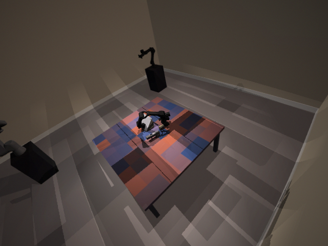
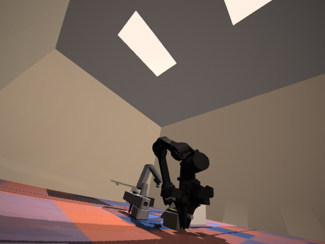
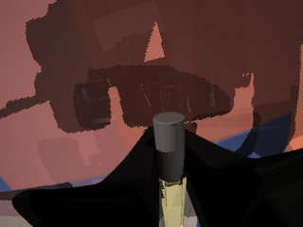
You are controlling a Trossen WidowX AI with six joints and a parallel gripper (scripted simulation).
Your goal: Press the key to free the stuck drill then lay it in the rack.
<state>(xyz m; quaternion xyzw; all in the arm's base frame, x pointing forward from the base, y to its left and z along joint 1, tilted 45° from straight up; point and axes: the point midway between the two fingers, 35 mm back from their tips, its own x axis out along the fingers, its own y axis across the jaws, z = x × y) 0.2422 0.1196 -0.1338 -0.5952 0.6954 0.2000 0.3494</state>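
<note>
Now: the drill 40 mm to the right of my gripper tip, 40 mm above it and 10 mm behind it. Round my gripper tip: small dark part (260 mm to the right, 50 mm above, 10 mm ahead); then rack (50 mm to the right, 10 mm behind, 10 mm above).
</note>
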